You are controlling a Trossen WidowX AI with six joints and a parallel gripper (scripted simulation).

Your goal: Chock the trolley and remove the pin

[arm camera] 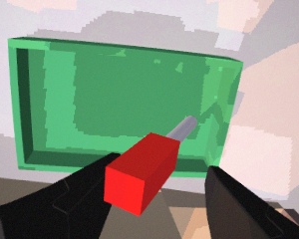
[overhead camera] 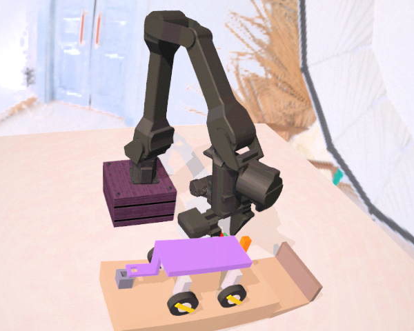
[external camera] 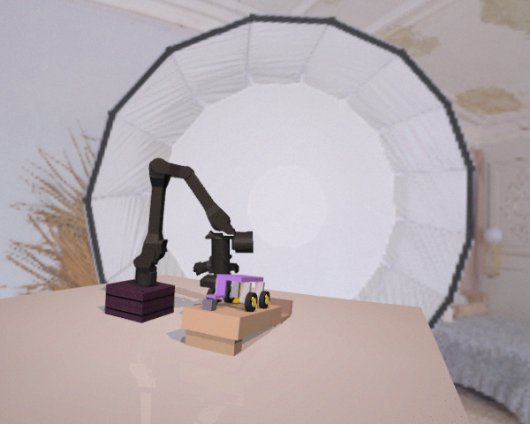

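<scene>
My gripper tip is 8 cm short of the yellow chock, 3 cm below it and 2 cm to the left of it. Also, from my gripper tip: tan ramp: 14 cm ahead, 11 cm to the right; red-headed stop pin: 1 cm below, 1 cm behind; brown end wall: 14 cm to the left, 11 cm ahead, 2 cm below.
</scene>
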